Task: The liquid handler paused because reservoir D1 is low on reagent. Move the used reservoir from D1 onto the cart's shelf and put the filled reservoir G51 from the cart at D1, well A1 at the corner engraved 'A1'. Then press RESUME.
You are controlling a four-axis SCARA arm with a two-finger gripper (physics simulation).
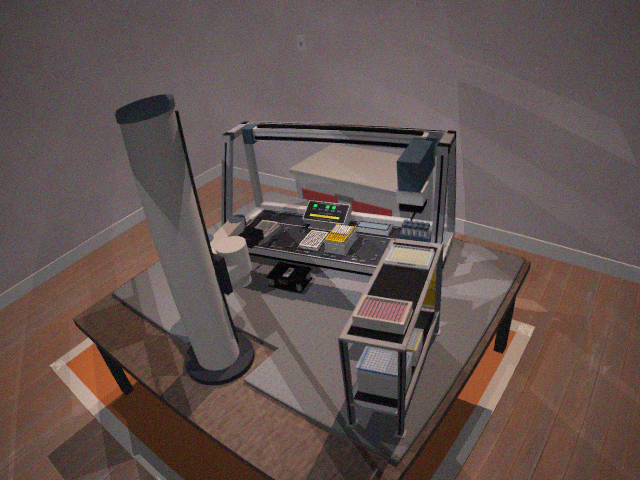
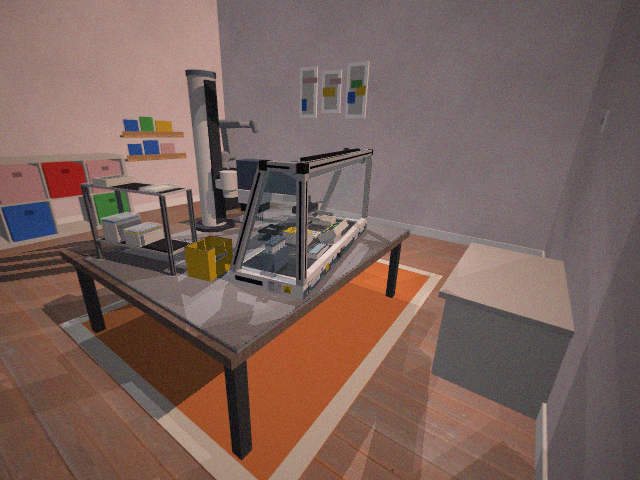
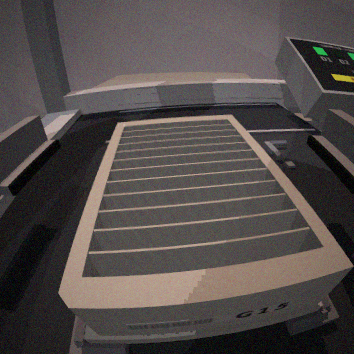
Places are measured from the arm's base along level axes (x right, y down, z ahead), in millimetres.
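Pixels of known places: gripper, fingertip midpoint: (image 1: 265,223) (image 2: 327,217) (image 3: 179,122); arm's base, origin of the base link: (image 1: 219,358) (image 2: 215,226).
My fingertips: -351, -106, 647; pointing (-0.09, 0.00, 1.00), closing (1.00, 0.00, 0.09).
For each thing: its top centre in the pictures, then the offset to it from my fingertips, as dx, dy, dz. "spot": a spot on its surface instead.
- used reservoir, middle of its top: (image 3: 186,162) (image 1: 263,227) (image 2: 324,218) +5, +12, -19
- reservoir with pink troughs, middle of its top: (image 1: 382,308) (image 2: 112,176) +941, -288, -525
- cart's, middle of its top: (image 1: 397,284) (image 2: 135,185) +908, -263, -399
- tilted screen, surface spot: (image 3: 325,67) spot: +148, -20, +147
- yellow tip rack, middle of its top: (image 1: 339,232) (image 2: 298,230) +368, -21, +62
- white plate, middle of its top: (image 1: 313,238) +247, +29, +35
- pale yellow plate, middle of its top: (image 1: 409,254) (image 2: 158,186) +876, -271, -274
- yellow bin, middle of its top: (image 2: 208,242) +796, -42, -86
The used reservoir (image 3: 200,200) (image 1: 268,227), marked G15, is a pale tray with grey troughs at the left end of the handler's deck. My gripper (image 3: 179,122) (image 1: 253,235) is open, one finger on each side of the reservoir and apart from it. A reservoir with pink troughs (image 1: 383,311) stands on the near end of the cart's (image 1: 373,342) (image 2: 168,235) top; its label cannot be read. A dark stretch of shelf (image 1: 397,284) lies behind it. The tilted screen (image 1: 326,212) (image 3: 325,67) shows green marks and a yellow bar. The RESUME button cannot be made out.
A yellow tip rack (image 1: 339,237) and a white plate (image 1: 313,239) stand mid-deck. A pale yellow plate (image 1: 410,255) lies at the cart top's far end. Boxes (image 2: 121,227) stand on its lower shelf. A yellow bin (image 2: 208,258) and the handler's frame posts (image 2: 301,232) stand nearby.
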